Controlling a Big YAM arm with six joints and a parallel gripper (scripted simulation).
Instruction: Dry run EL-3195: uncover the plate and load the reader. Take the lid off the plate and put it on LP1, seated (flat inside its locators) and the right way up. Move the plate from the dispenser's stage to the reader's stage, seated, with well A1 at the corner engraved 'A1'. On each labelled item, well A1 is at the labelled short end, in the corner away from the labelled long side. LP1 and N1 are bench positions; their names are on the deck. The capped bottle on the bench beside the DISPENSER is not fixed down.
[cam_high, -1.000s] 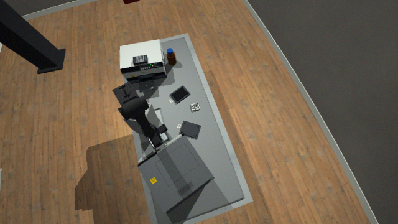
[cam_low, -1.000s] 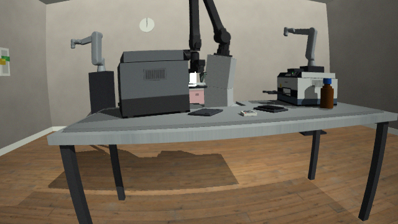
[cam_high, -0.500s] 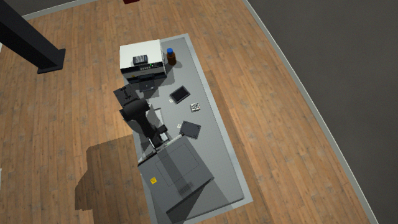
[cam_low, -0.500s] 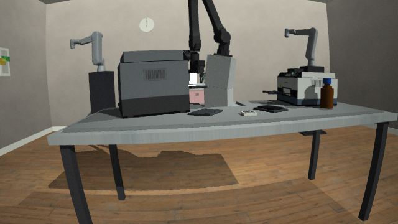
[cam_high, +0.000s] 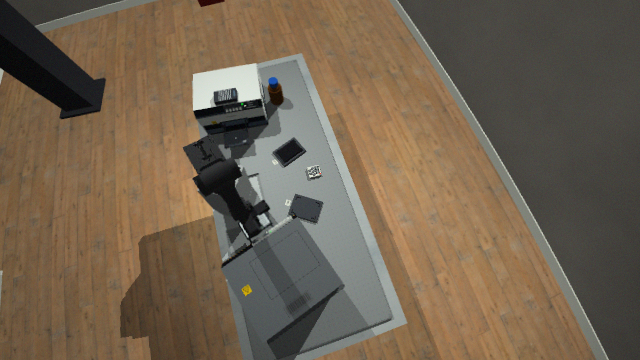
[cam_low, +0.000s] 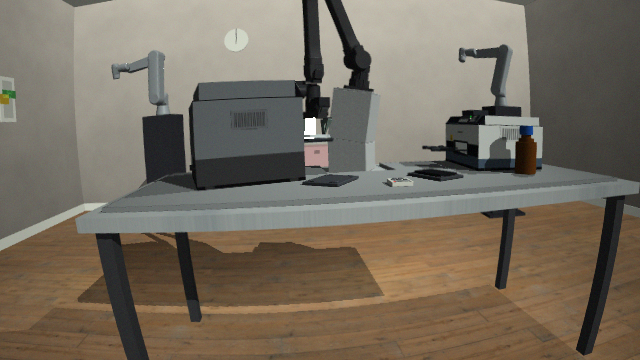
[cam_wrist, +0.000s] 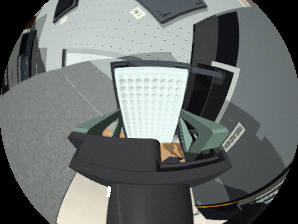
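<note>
Now: the lidded plate right at my hand. Round my hand: brown capped bottle (200 mm ahead, 810 mm to the left, 30 mm below).
</note>
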